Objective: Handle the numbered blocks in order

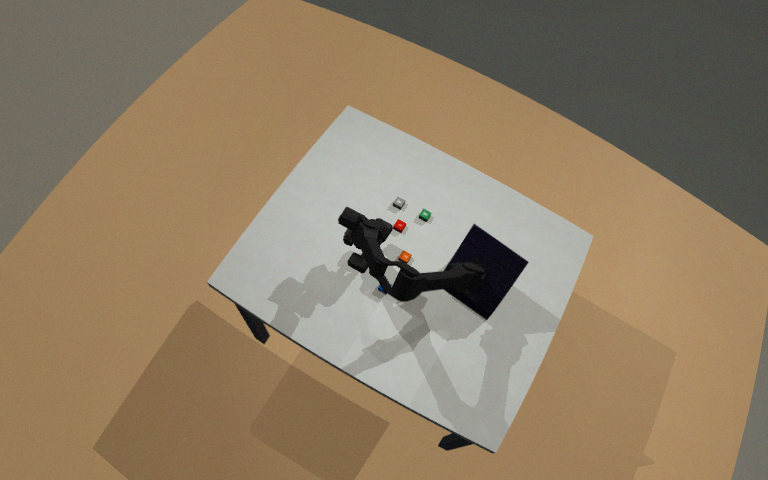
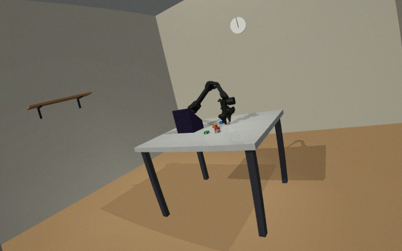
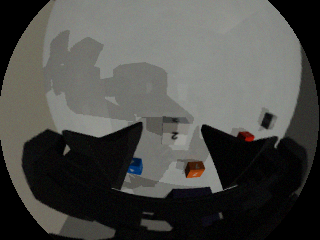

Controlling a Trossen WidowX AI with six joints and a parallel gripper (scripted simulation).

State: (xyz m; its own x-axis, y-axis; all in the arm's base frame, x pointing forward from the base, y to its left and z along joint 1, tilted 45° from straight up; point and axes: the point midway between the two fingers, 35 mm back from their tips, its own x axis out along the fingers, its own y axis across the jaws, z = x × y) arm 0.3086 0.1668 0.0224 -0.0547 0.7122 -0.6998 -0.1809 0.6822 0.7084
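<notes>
Right now the white block is 10 mm behind my gripper tip. The rest, counted from my gripper tip: red block 150 mm to the right; then blue block 110 mm behind, 50 mm to the left; then orange block 90 mm behind, 80 mm to the right.
</notes>
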